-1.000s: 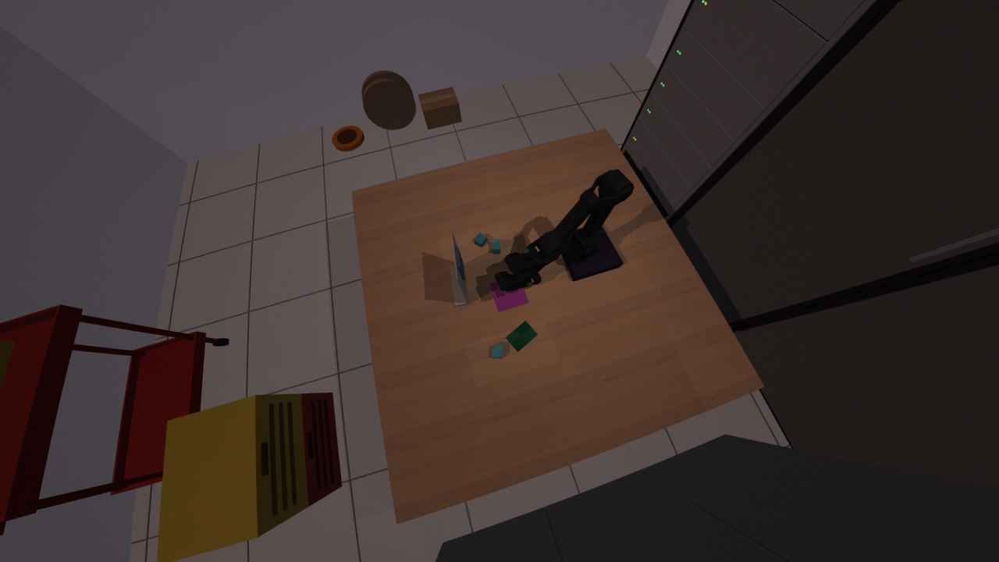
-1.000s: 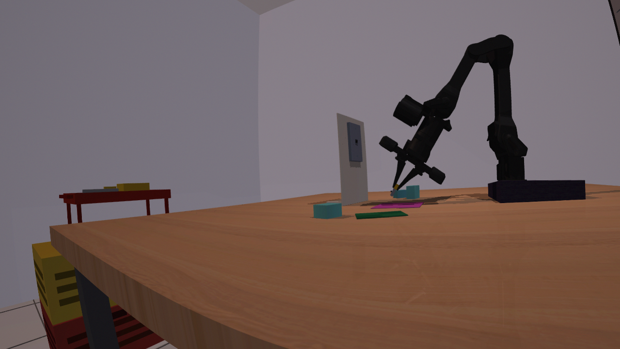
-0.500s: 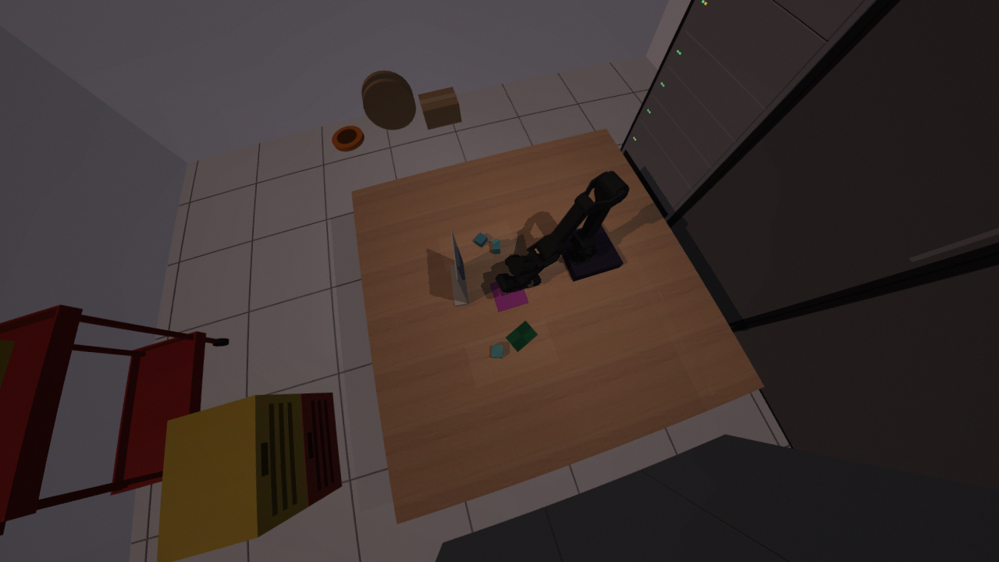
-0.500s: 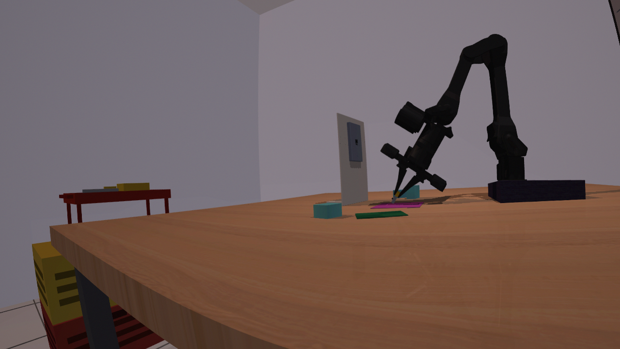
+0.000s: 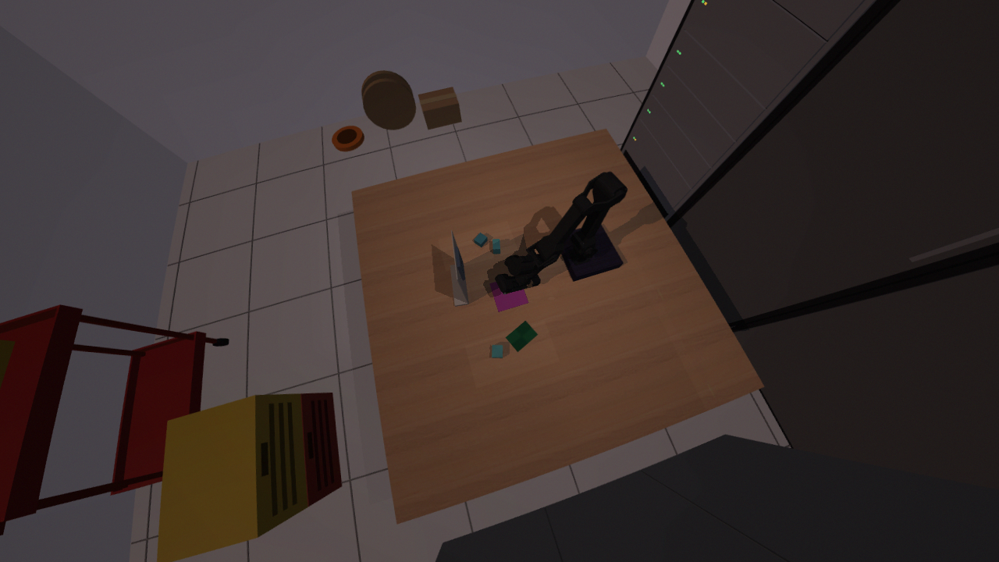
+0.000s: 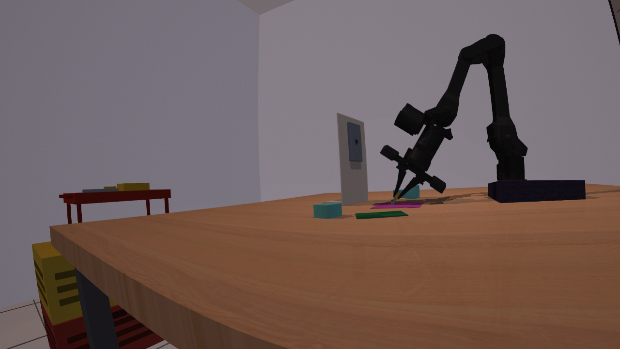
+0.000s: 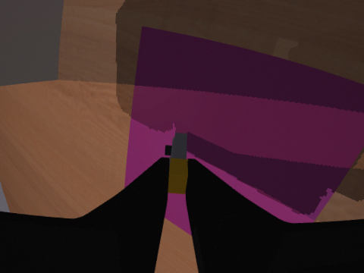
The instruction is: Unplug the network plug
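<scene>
Right now the network plug is right at my gripper tip. From my gripper tip the other things lie so: flat green patch: 17 cm to the left, 2 cm below; then grey upright panel: 15 cm ahead, 9 cm to the right, 10 cm above; then magenta marked square: 1 cm behind, 2 cm below.
</scene>
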